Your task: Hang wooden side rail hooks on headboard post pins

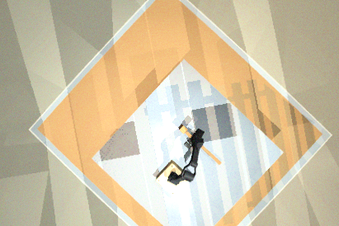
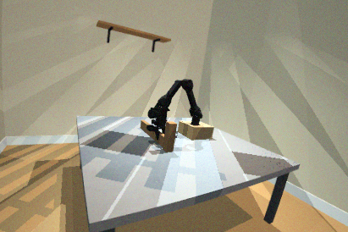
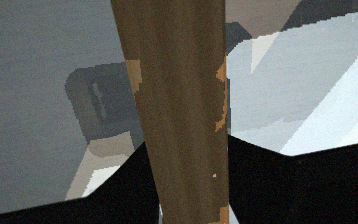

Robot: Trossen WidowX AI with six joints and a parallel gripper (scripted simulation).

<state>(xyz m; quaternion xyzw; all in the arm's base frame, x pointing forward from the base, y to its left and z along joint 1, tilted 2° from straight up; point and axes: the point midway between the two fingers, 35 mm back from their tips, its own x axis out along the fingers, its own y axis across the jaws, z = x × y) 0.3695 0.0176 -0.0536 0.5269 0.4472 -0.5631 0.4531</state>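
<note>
My gripper tip is now 120 mm to the right of the headboard post, 60 mm below it and 30 mm short of it.
</note>
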